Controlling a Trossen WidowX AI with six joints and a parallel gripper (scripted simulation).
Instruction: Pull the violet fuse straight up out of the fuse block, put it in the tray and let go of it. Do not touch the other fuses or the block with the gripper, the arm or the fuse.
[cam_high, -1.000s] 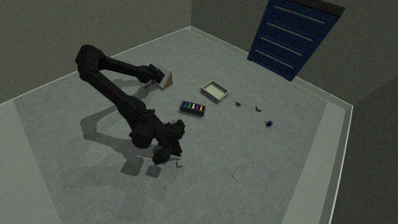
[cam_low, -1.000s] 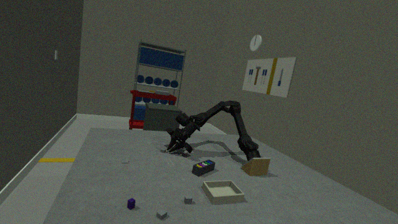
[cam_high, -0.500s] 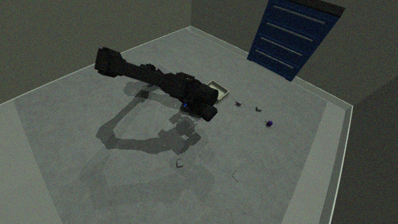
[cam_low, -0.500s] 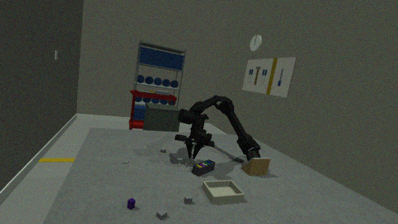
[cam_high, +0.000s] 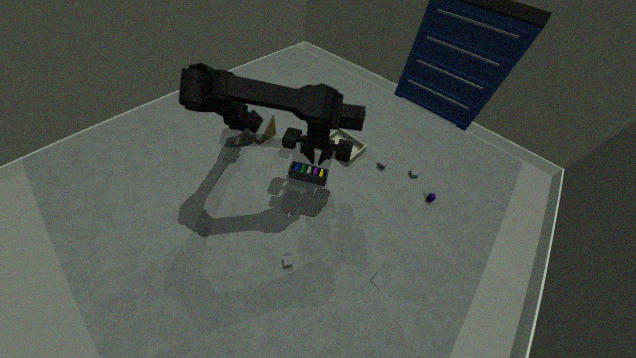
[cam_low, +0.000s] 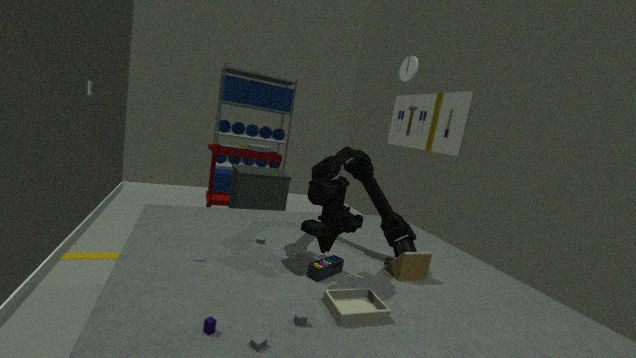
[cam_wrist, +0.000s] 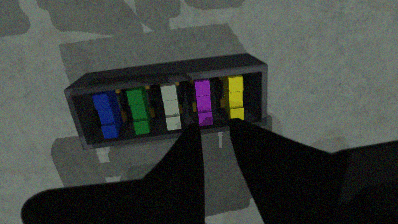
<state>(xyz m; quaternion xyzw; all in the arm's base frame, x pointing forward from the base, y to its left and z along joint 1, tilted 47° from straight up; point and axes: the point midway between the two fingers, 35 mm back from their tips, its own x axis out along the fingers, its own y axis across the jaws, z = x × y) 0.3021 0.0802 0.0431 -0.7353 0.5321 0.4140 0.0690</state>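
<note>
The violet fuse is 50 mm below my gripper tip. From my gripper tip the other things lie so: white fuse: 50 mm below, 20 mm behind, 10 mm to the right; then yellow fuse: 50 mm below, 20 mm ahead, 10 mm to the left; then green fuse: 50 mm below, 30 mm behind, 20 mm to the right.
</note>
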